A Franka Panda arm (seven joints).
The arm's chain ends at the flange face. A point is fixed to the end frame.
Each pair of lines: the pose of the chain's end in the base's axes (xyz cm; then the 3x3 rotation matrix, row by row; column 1 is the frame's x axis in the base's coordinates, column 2 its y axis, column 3 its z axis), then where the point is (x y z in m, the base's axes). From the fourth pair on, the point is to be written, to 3 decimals.
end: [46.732, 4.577, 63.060], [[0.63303, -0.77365, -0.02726], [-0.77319, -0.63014, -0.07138], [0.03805, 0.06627, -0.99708]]
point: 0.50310 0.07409 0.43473
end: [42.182, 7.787, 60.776], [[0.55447, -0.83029, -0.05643], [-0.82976, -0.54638, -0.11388], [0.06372, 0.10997, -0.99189]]
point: 0.45583 0.09349 0.41016
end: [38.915, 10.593, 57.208], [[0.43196, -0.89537, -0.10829], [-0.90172, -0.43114, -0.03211], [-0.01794, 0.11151, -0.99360]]
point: 0.41781 0.13102 0.37461
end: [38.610, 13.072, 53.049], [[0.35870, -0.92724, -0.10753], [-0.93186, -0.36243, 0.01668], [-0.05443, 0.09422, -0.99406]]
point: 0.417 0.161 0.334
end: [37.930, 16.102, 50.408], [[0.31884, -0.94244, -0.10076], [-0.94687, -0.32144, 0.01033], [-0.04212, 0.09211, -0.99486]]
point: 0.413 0.188 0.308
